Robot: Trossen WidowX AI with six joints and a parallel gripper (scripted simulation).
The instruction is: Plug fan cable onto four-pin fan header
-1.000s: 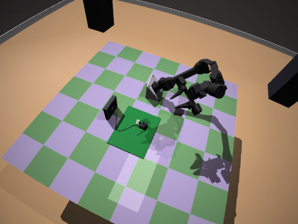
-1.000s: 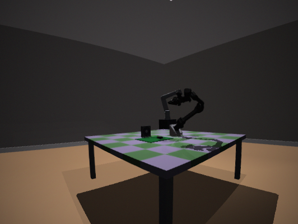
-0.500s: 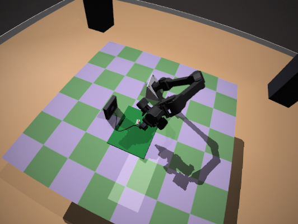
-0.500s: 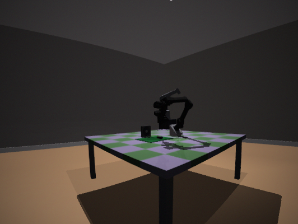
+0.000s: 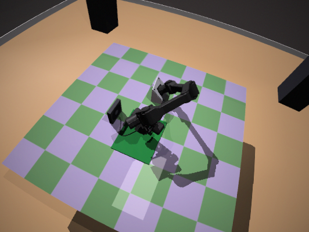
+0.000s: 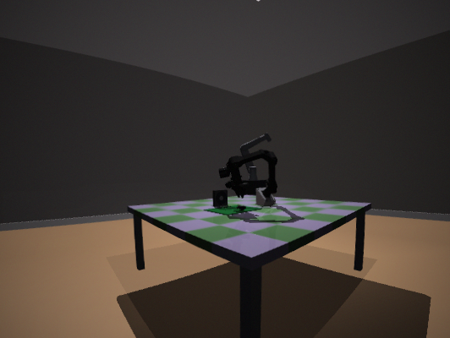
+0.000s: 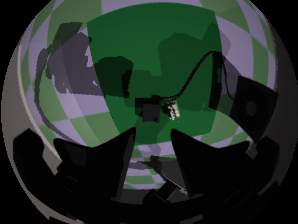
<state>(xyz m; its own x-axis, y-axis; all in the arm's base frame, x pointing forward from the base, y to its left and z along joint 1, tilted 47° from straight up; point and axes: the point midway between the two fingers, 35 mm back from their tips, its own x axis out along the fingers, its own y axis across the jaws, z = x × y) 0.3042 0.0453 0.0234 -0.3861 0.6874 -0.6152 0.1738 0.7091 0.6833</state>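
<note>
Right now the black plug is 60 mm below my gripper tip and 10 mm behind it. Also, from my gripper tip: green board: 90 mm below, 40 mm ahead, 30 mm to the right; then black fan: 230 mm to the right, 20 mm below.
</note>
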